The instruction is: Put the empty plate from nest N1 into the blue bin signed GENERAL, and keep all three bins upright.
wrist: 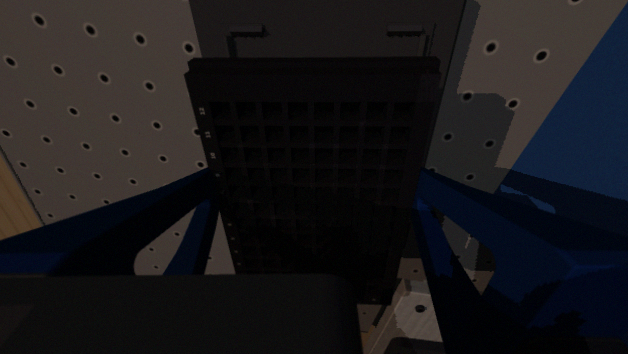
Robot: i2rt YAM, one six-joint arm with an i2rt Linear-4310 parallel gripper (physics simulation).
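Places are measured from the arm's base along level axes (x ahead, y left, z up), in centimetres.
Where they show: gripper, fingertip midpoint: [314, 178].
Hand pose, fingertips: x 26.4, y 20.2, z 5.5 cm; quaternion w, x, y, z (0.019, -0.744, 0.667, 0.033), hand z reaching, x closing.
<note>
After its pixels a point has its place.
A black plate [312, 162] {y 20.3, x 27.8, z 6.3 cm} with a grid of square wells and small white row numbers along its left edge fills the middle of the wrist view. My gripper [314, 178] {y 20.2, x 26.4, z 5.5 cm} is shut on it, with one blue finger at each long side. The plate's far end lies over part of a dark block [330, 22] {y 20.4, x 31.7, z 0.8 cm} with two corner brackets; whether they touch I cannot tell. The lower end of the plate is in deep shadow and partly hidden by a dark housing. A blue surface [585, 120] {y 7.9, x 29.1, z 2.0 cm} shows at the right edge; no GENERAL sign shows on it, and I cannot tell whether it is the bin.
A light grey board [100, 52] {y 32.4, x 28.6, z -0.3 cm} with rows of round holes lies below the plate on both sides. Wood [15, 200] shows at the left edge. A pale block [420, 325] {y 8.0, x 6.1, z 0.1 cm} with a hole stands at the bottom, right of the plate. A dark housing [170, 315] {y 22.1, x 29.7, z 13.7 cm} covers the lower left.
</note>
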